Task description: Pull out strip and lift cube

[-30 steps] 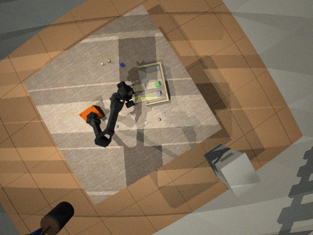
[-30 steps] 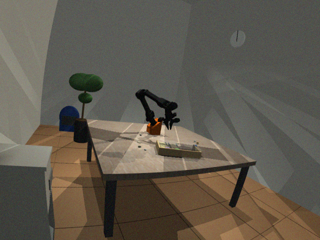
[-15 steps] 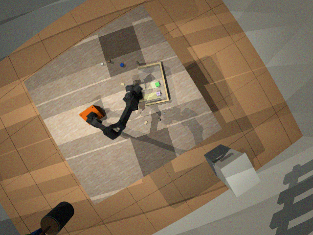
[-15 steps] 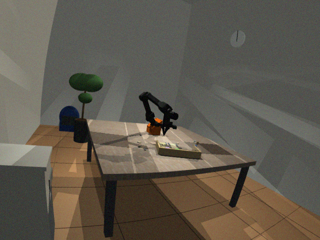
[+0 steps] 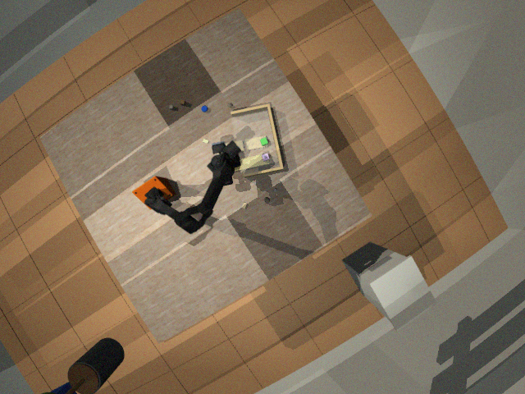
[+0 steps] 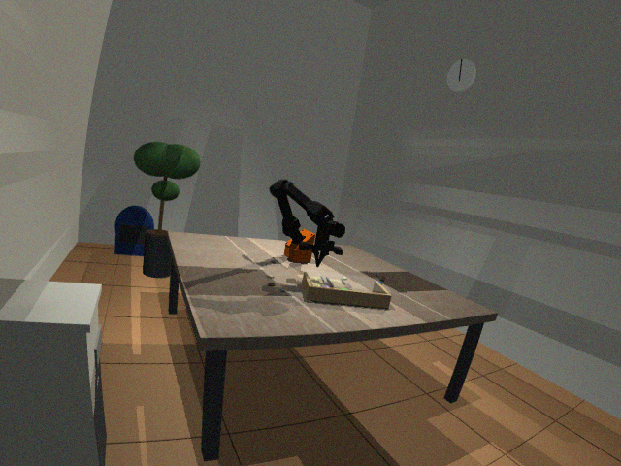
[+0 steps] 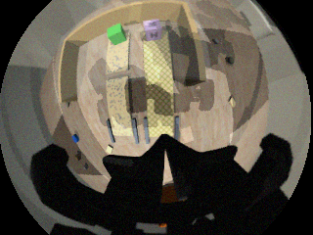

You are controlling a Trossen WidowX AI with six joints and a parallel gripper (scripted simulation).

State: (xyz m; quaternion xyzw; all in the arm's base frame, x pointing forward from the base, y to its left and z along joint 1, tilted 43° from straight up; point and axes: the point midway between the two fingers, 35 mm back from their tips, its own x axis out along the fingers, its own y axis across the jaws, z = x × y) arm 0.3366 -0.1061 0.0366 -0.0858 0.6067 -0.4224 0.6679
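My gripper tip is now 8 cm short of the strip, 6 cm above it and 4 cm to the left of it.
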